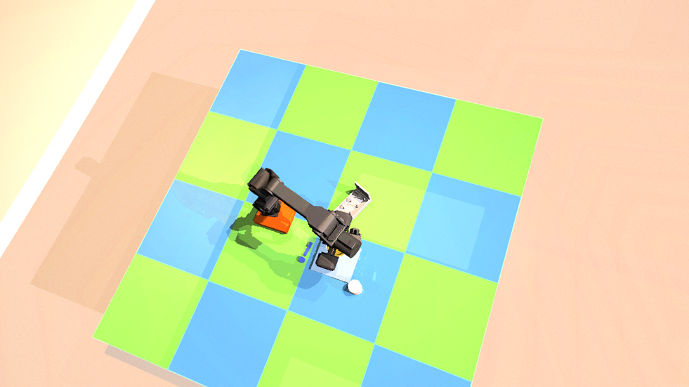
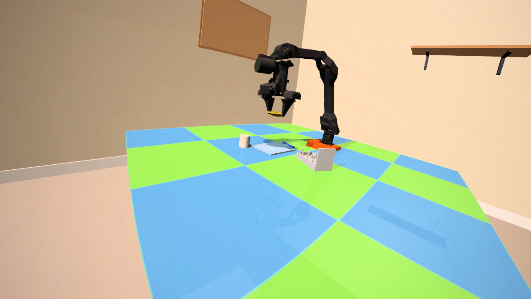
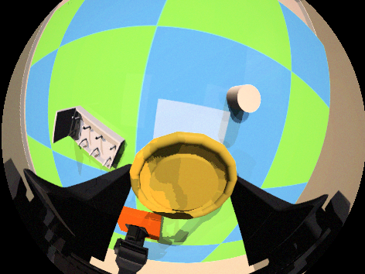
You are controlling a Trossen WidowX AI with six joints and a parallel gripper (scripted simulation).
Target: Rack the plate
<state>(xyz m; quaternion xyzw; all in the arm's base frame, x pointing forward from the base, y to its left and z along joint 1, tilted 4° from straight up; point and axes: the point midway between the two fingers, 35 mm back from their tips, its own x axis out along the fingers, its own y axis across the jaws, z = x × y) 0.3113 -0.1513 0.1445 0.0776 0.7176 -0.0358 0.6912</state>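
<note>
The grey dish rack is 1 cm behind my gripper tip, 19 cm to the left of it and 13 cm below it. From my gripper tip the other things lie so: blue spoon: 15 cm behind, 1 cm to the right, 15 cm below; yellow plate: 1 cm above; white cup: 6 cm ahead, 11 cm to the right, 13 cm below.
</note>
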